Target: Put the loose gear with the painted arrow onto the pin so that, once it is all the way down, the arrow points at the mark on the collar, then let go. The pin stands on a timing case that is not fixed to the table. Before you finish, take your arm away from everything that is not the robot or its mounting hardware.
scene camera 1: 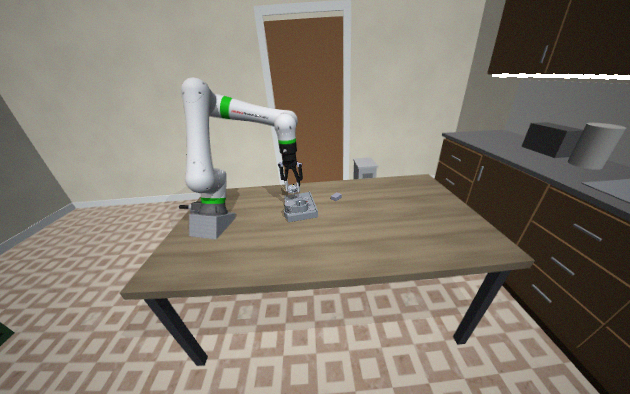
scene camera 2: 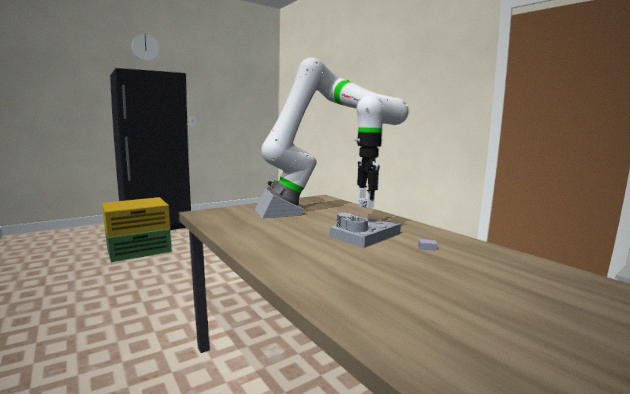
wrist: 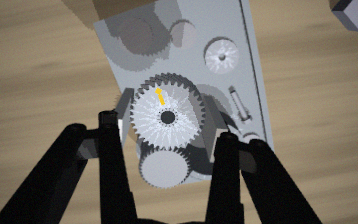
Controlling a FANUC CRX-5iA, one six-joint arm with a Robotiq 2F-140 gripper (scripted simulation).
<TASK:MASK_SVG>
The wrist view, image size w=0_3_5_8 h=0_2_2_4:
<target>my gripper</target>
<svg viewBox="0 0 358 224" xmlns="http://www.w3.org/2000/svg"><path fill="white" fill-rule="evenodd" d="M203 96L206 119L204 119L201 131L209 161L214 162L205 222L192 221L180 224L244 224L244 204L240 203L240 170L262 224L322 224L270 146L261 139L251 139L249 143L239 141L238 136L231 133L226 121L223 120L212 96ZM135 88L125 88L115 109L101 111L98 114L99 130L98 128L87 130L86 125L81 123L72 123L65 127L0 211L0 224L59 224L88 159L99 158L101 224L167 224L152 219L138 218L133 193L130 192L122 148L129 131L130 121L132 121L130 115L133 115L133 112L130 109L134 107L131 104L134 103Z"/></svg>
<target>grey timing case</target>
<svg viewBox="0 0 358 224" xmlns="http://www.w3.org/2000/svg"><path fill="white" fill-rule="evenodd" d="M201 130L191 143L173 150L154 148L154 144L148 145L149 141L143 142L144 137L137 138L141 178L152 187L165 189L211 180L214 163L209 161ZM93 23L121 93L125 87L135 88L134 98L138 98L137 89L149 77L167 72L182 75L192 81L202 100L203 96L213 97L223 120L239 141L245 142L243 137L253 133L275 153L249 0L158 0ZM234 93L238 94L247 115L253 118L246 125L241 123L242 116L231 96ZM219 39L231 41L239 51L238 64L225 74L212 72L204 59L208 46ZM177 23L187 22L196 29L197 40L191 48L182 50L172 44L170 33ZM126 19L140 18L151 27L153 41L145 52L130 54L119 45L117 31Z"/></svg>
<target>grey gear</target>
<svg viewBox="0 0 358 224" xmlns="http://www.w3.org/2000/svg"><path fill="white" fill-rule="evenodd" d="M161 73L161 76L156 74L155 78L150 77L150 80L145 80L146 84L141 84L142 88L137 89L139 93L136 93L135 96L138 98L133 99L137 103L131 104L135 109L130 109L131 112L134 112L133 115L130 115L134 120L130 121L130 123L135 123L133 126L134 129L137 128L135 134L140 133L139 138L144 137L143 142L149 141L148 145L153 143L154 148L159 145L160 149L165 146L166 150L169 147L173 150L176 146L180 148L181 145L185 146L187 142L191 143L192 139L195 140L196 135L199 135L200 130L203 129L206 111L201 95L191 81L175 73L167 73L167 75Z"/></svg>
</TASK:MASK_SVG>
